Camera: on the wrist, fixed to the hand. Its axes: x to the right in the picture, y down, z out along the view.
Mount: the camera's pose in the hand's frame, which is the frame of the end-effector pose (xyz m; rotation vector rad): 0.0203 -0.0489 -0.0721 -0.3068 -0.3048 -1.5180
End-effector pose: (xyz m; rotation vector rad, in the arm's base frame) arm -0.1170 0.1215 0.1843 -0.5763 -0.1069 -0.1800
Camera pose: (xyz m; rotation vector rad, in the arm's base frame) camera -0.1032 0.0387 0.1533 -0.7235 -0.8213 -1.6034
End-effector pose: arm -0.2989 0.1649 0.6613 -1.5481 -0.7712 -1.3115
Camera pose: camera -0.3654 0.1141 0.6928 1.0463 1.8285 1.8561
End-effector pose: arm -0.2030 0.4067 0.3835 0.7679 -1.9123 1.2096
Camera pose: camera -0.1564 0.4526 0.4445 1.7568 -1.0447 -0.1504
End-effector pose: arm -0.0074 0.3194 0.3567 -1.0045 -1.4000 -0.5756
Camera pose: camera -0.0074 0.2392 0.3962 -0.0334 -2.2670 -1.8122
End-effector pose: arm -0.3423 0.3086 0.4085 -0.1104 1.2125 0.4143
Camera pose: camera -0.3823 0.2470 0.3574 -1.0994 0.4925 -0.7064
